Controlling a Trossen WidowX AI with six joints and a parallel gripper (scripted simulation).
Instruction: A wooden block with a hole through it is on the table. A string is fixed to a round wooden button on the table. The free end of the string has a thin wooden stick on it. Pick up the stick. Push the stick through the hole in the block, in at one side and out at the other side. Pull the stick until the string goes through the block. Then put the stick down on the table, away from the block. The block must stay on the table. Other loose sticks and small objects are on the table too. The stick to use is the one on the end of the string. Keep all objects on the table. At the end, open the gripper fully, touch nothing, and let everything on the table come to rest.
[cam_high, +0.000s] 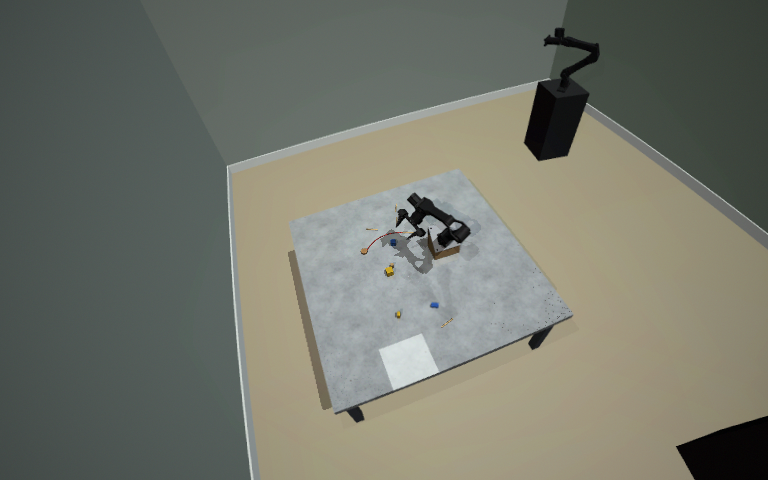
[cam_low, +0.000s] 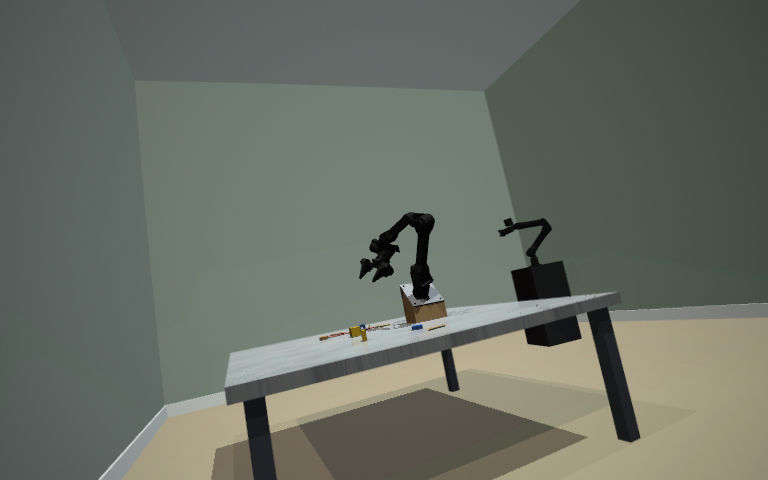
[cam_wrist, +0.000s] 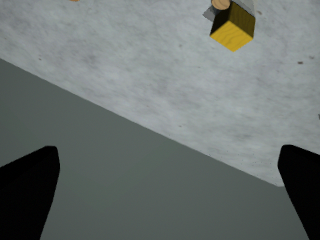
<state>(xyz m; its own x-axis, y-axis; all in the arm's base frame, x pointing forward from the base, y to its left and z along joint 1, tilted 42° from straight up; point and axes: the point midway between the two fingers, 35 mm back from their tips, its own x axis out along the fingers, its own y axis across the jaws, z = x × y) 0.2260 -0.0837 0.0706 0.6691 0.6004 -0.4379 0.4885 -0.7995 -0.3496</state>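
My gripper tip is 40 mm short of the blue cube, 120 mm to the left of it and 210 mm above it. Round my gripper tip: thin wooden stick 60 mm behind, 190 mm to the right, 220 mm below; round wooden button 220 mm ahead, 110 mm to the right, 220 mm below.
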